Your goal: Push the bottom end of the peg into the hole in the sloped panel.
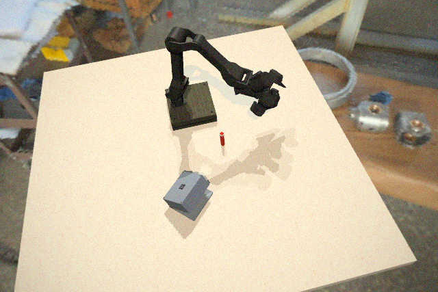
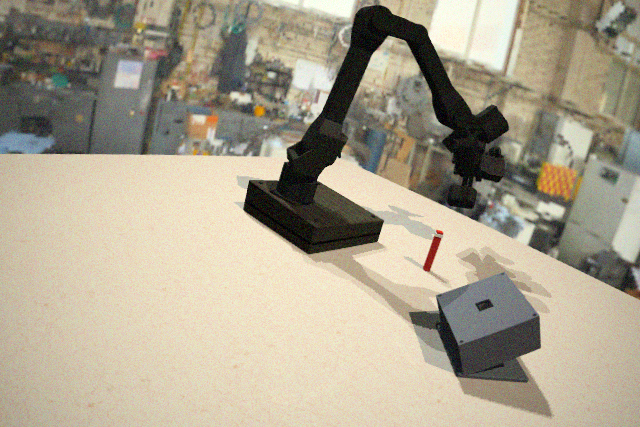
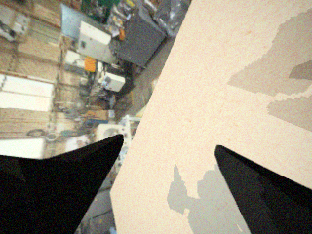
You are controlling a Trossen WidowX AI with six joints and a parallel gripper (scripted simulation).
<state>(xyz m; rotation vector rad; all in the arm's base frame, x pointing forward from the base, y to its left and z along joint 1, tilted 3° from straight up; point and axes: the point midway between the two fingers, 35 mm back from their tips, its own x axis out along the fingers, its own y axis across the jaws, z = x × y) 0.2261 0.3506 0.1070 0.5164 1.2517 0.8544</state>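
Right now the red square peg is 280 mm to the right of my gripper tip, 70 mm below it and 30 mm ahead of it. From my gripper tip the other things lie so: grey foot plate (490 mm to the right, 210 mm ahead, 120 mm below); grey sloped panel (500 mm to the right, 200 mm ahead, 70 mm below).
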